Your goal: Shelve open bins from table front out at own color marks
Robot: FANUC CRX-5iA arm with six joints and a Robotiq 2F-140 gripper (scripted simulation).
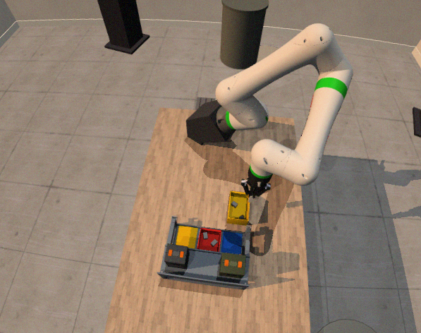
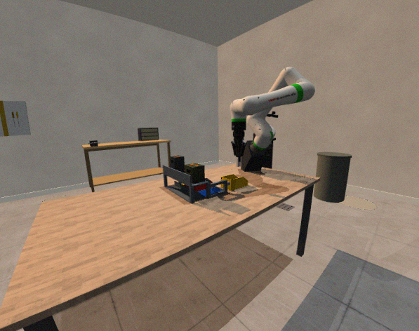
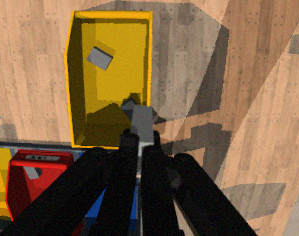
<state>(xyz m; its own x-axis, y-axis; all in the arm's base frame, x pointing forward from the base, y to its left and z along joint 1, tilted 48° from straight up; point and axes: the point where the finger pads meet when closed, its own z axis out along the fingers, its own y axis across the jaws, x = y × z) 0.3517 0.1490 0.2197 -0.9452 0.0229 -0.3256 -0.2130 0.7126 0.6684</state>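
The yellow bin is 40 mm to the right of my hand and 150 mm below it. The rest, counted from my hand: blue-marked place 220 mm ahead, 180 mm below; olive box 310 mm ahead, 30 mm to the left, 40 mm below; red bin 250 mm ahead, 100 mm to the right, 140 mm below.
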